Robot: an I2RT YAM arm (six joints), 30 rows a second.
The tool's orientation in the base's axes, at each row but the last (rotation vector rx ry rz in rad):
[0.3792 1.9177 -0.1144]
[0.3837 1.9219 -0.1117]
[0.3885 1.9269 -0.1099]
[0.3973 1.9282 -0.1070]
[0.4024 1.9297 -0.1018]
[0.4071 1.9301 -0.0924]
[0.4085 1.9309 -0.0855]
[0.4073 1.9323 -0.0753]
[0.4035 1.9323 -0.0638]
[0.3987 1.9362 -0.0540]
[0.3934 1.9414 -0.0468]
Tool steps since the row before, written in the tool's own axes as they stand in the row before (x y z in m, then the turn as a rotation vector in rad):
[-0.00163 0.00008 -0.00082 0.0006 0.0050 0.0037]
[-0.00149 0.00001 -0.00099 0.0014 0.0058 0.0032]
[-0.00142 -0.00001 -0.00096 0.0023 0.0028 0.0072]
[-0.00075 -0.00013 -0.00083 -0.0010 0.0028 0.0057]
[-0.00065 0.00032 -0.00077 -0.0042 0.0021 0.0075]
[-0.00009 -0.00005 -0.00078 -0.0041 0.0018 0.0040]
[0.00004 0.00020 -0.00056 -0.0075 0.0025 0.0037]
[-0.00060 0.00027 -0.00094 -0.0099 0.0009 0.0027]
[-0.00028 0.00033 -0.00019 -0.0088 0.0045 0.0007]
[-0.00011 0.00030 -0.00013 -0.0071 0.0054 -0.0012]
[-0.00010 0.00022 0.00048 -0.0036 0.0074 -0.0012]
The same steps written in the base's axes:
[-0.00017 -0.00005 0.00182 0.0047 0.0039 -0.0014]
[-0.00039 -0.00005 0.00175 0.0042 0.0049 -0.0019]
[-0.00038 -0.00007 0.00167 0.0065 0.0013 -0.0046]
[-0.00053 -0.00007 0.00099 0.0063 0.0009 -0.0010]
[-0.00036 0.00035 0.00093 0.0087 -0.0009 0.0012]
[-0.00068 0.00013 0.00038 0.0055 -0.0003 0.0024]
[-0.00045 0.00034 0.00021 0.0066 -0.0004 0.0057]
[-0.00055 0.00033 0.00095 0.0060 -0.0022 0.0081]
[0.00003 0.00028 0.00038 0.0050 0.0019 0.0084]
[0.00001 0.00028 0.00020 0.0030 0.0036 0.0077]
[0.00053 0.00008 -0.00007 0.0023 0.0063 0.0048]

